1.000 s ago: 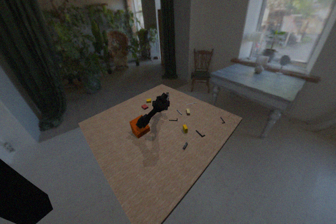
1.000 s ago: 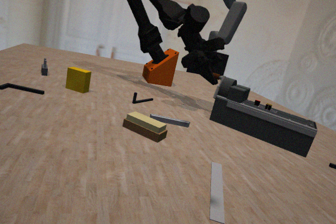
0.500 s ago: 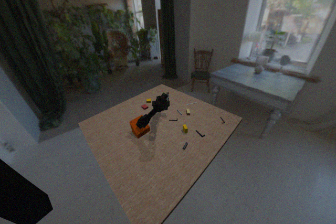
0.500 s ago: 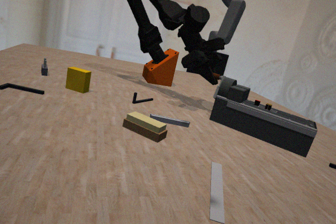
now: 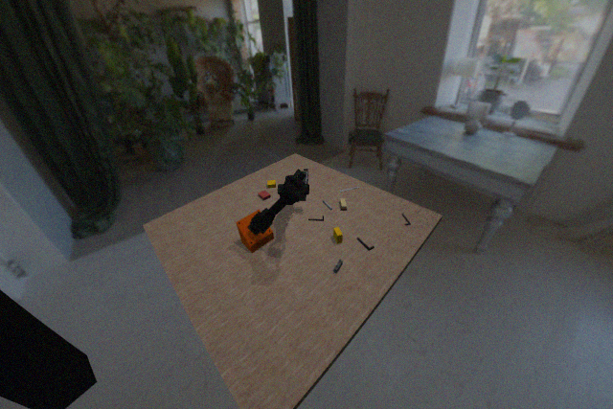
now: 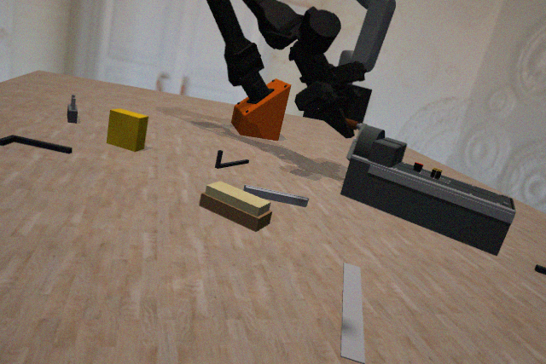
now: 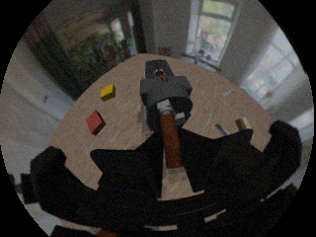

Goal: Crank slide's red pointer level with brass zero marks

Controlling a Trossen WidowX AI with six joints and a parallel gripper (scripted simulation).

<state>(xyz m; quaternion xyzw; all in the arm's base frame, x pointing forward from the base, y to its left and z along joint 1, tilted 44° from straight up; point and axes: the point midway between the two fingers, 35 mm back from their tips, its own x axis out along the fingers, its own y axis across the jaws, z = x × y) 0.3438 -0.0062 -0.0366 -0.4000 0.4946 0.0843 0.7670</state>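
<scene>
My gripper tip is now 2 cm below the brown crank handle, 2 cm past it and 1 cm to the left of it. From my gripper tip the other things lie so: red pointer 12 cm ahead, 6 cm to the left, 1 cm below; red block 23 cm to the left, 8 cm below, 7 cm behind; grey bar 18 cm to the right, 9 cm below, 9 cm ahead.
</scene>
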